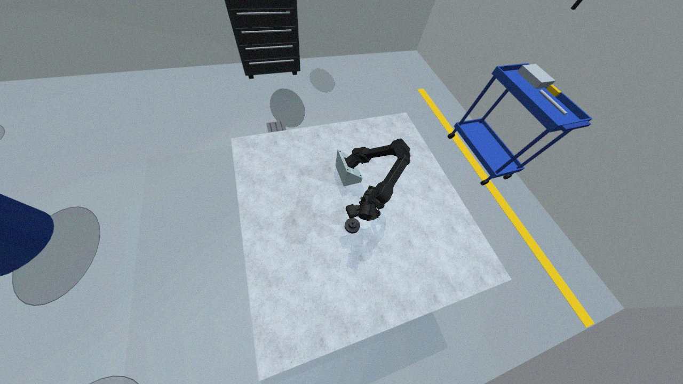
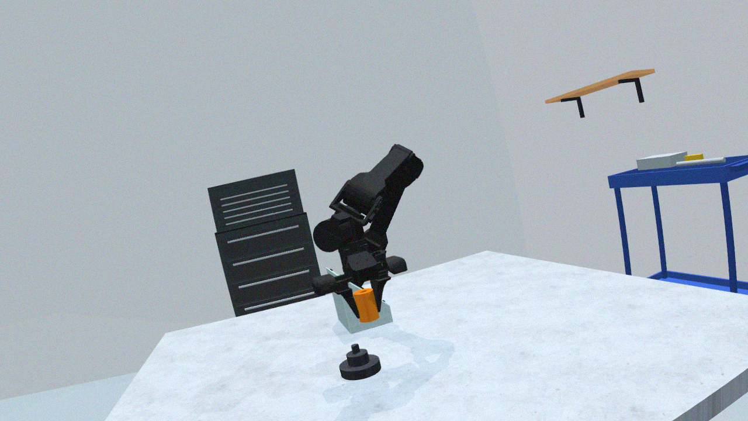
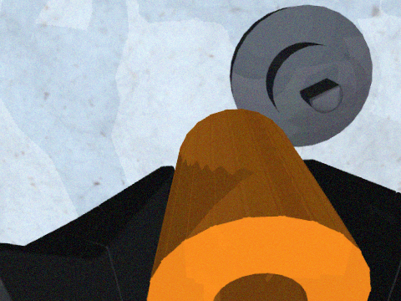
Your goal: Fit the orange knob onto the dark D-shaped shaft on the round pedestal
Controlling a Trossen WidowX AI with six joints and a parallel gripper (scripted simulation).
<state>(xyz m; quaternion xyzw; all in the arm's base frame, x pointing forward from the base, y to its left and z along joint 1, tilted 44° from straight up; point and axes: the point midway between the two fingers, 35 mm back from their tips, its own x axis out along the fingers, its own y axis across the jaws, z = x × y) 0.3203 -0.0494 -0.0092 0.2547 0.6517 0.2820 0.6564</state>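
Now: gripper tip 1 cm short of the dark round pedestal, 5 cm to the left of it and 8 cm above it. Round my gripper tip: orange knob 2 cm above.
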